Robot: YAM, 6 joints.
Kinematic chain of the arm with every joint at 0, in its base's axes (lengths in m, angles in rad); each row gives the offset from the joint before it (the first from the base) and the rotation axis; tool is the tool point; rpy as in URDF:
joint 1: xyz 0 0 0.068 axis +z
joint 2: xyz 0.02 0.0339 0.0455 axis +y
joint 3: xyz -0.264 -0.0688 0 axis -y
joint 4: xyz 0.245 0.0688 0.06 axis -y
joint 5: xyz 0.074 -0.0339 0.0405 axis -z
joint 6: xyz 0.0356 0 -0.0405 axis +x
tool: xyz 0 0 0 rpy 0 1.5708 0
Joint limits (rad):
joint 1: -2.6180..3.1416
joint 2: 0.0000..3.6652
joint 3: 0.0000..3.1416
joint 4: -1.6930..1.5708
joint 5: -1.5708..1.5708
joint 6: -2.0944..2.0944
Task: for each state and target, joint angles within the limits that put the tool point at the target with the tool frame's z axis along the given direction. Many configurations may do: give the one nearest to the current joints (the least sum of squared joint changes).
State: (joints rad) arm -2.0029 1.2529 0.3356 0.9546 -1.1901 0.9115
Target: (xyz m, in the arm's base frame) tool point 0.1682 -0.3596 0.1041 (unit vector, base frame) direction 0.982 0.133 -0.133
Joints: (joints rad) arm -1.2202 2.1256 1.0337 0.5324 -1.3175 0.9115
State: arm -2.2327 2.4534 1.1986 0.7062 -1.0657 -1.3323
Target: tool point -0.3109 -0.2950 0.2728 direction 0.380 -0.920 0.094
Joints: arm -2.4618 1.9620 1.2642 1.0187 -1.2681 -1.3323
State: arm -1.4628 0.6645 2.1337 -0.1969 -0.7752 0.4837
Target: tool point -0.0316 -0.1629 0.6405 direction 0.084 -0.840 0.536
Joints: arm -1.8252 1.2734 2.0464 -0.1779 -0.2971 0.4837
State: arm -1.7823 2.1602 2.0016 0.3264 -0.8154 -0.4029
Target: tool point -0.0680 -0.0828 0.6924 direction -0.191 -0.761 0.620
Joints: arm -2.4031 1.3936 2.5019 -0.3492 -0.4491 -0.4029
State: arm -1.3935 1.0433 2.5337 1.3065 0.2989 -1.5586
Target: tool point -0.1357 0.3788 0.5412 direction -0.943 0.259 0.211
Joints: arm -1.3012 0.8066 2.7868 0.7627 0.9965 -1.5586
